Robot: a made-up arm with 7 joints.
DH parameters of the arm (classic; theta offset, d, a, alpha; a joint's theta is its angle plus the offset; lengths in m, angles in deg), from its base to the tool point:
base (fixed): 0 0.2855 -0.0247 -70
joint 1: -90 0.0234 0.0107 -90
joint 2: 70 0.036 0.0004 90
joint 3: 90 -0.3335 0.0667 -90
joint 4: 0 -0.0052 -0.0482 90
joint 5: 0 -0.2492 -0.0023 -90
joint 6: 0 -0.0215 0.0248 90
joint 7: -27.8 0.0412 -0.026 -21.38
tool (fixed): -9 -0.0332 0 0
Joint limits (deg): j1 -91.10..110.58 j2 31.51..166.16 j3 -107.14..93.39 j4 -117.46..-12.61 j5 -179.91..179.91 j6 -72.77..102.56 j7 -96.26..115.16
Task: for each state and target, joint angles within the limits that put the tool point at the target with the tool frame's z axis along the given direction. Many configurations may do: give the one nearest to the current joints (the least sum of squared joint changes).
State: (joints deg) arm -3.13 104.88 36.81 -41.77 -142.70 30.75 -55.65
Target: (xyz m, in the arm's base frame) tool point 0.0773 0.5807 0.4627 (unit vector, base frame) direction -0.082 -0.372 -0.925
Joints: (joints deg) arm -1.18 100.63 47.23 -16.05 -140.08 24.03 -53.22
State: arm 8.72 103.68 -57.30 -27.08 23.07 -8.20 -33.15
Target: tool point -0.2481 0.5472 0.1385 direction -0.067 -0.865 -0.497
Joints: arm 45.72 80.32 -72.35 -21.75 -2.57 40.03 -74.97
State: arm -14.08 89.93 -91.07 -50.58 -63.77 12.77 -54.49
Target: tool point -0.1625 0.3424 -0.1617 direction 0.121 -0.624 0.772
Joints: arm 18.50 49.98 -85.65 -33.24 -48.92 2.47 -35.63
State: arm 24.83 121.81 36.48 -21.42 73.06 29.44 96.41
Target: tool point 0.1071 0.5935 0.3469 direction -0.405 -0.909 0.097
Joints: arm 48.33 92.01 46.73 -37.43 61.89 31.41 100.28
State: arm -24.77 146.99 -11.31 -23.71 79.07 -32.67 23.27
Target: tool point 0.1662 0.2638 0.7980 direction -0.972 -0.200 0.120
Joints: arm -3.77 166.16 -25.34 -45.88 40.55 -48.53 27.81
